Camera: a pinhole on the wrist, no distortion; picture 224 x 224 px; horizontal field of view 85.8 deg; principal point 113.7 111.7 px. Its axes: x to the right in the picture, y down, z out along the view. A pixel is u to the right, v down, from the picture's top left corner.
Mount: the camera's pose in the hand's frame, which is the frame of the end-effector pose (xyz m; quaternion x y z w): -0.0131 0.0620 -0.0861 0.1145 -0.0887 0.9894 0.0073
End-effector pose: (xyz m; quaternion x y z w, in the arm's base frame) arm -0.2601 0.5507 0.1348 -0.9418 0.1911 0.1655 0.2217
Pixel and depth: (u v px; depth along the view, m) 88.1 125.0 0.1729
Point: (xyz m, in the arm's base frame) -0.2279 0.5553 0.0486
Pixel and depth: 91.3 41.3 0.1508
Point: -0.2836 0.4672 0.0142
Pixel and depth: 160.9 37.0 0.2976
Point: -0.4473 0.5323 -0.1297
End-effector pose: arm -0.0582 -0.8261 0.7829 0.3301 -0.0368 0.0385 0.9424
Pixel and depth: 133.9 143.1 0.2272
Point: -0.0614 -0.9360 0.8613
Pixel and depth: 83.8 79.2 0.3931
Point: 0.0929 -0.9212 1.0831
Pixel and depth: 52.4 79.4 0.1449
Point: 0.0248 -0.7899 0.8714
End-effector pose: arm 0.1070 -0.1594 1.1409 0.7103 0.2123 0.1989 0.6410
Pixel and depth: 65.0 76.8 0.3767
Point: 0.4414 -0.2580 1.2205
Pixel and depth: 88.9 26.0 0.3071
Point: 0.3499 -0.3008 1.3410
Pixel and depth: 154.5 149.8 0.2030
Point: 0.1375 -0.2697 1.0920
